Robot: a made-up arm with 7 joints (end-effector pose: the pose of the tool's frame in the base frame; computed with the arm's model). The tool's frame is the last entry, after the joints.
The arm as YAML. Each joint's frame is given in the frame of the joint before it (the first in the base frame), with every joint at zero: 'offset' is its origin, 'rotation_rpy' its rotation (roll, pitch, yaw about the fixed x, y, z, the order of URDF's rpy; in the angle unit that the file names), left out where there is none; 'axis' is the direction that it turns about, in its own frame. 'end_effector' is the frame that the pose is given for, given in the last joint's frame.
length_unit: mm
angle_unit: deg
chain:
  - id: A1
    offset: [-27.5, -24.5, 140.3]
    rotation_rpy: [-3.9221, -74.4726, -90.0]
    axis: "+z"
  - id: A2
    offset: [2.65, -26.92, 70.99]
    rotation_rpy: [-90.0, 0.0, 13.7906]
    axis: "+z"
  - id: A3
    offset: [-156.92, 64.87, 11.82]
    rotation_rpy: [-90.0, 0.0, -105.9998]
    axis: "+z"
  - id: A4
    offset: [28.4, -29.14, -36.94]
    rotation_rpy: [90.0, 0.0, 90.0]
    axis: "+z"
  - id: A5
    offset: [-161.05, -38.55, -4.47]
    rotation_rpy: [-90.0, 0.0, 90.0]
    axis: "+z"
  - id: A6
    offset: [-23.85, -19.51, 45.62]
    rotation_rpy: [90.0, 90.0, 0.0]
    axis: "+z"
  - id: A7
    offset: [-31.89, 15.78, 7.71]
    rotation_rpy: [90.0, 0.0, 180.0]
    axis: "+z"
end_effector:
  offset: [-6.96, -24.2, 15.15]
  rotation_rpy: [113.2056, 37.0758, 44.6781]
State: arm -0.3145 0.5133 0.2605 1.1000 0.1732 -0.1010 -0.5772
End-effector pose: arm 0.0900 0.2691 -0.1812 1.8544 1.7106 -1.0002
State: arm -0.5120 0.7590 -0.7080 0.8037 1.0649 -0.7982 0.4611
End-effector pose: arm 0.1892 0.1884 -0.1608 -3.0731 0.2529 -0.2093
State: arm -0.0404 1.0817 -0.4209 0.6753 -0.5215 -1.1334 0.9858
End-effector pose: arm 0.0984 0.3215 -0.0775 1.4545 1.2945 0.9731
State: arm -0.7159 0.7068 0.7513 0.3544 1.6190 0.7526 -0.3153
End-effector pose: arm 0.2209 0.3445 0.1039 -1.0393 -2.4278 -0.7705
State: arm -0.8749 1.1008 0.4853 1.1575 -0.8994 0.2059 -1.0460
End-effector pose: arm 0.1767 0.4176 0.0636 1.2546 0.6189 -0.2251
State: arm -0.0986 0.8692 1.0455 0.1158 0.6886 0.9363 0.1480
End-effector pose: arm 0.0666 0.4184 0.1318 -0.6241 -2.7239 -1.1082
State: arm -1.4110 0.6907 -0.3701 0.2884 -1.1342 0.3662 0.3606
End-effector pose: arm 0.3760 0.0347 0.2419 1.4699 0.7208 -0.2368
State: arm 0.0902 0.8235 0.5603 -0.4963 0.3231 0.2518 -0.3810
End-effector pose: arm 0.1458 0.2357 0.1128 2.5887 1.3685 0.6411
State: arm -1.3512 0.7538 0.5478 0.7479 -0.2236 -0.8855 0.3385
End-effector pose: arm 0.2928 0.2678 0.1961 0.5745 0.3355 1.2911
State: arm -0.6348 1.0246 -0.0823 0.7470 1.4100 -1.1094 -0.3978
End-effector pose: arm 0.2182 0.3062 0.0246 -2.2704 0.2153 0.1648
